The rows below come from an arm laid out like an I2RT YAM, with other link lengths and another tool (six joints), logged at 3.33 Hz.
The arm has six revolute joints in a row. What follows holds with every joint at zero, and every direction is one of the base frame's. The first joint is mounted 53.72 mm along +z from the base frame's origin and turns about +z. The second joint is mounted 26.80 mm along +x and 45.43 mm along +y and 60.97 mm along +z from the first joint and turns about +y. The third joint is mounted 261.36 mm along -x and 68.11 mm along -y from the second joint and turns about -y. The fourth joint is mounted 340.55 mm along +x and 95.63 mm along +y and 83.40 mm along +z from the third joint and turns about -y. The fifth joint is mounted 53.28 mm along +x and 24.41 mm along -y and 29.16 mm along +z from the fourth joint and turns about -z. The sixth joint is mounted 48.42 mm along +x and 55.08 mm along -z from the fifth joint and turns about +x. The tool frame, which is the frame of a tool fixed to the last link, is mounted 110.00 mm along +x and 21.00 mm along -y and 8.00 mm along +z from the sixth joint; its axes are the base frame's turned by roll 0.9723, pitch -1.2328 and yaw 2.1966 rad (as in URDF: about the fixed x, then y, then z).
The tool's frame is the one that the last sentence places.
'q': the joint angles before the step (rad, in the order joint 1, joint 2, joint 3, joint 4, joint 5, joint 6). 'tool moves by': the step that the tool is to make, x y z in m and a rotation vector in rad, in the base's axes. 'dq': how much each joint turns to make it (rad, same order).
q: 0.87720 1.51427 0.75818 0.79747 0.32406 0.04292
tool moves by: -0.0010 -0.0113 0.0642 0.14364 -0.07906 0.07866
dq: -0.04740 -0.13323 -0.00909 0.02312 -0.12101 0.05075
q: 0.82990 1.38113 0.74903 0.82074 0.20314 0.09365
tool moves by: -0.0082 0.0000 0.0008 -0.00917 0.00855 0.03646
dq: 0.00186 -0.03795 -0.02103 -0.03066 -0.03401 0.00650
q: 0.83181 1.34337 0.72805 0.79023 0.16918 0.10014
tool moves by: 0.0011 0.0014 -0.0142 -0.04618 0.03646 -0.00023
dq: 0.00014 0.00911 0.00037 -0.04924 -0.00024 -0.00422
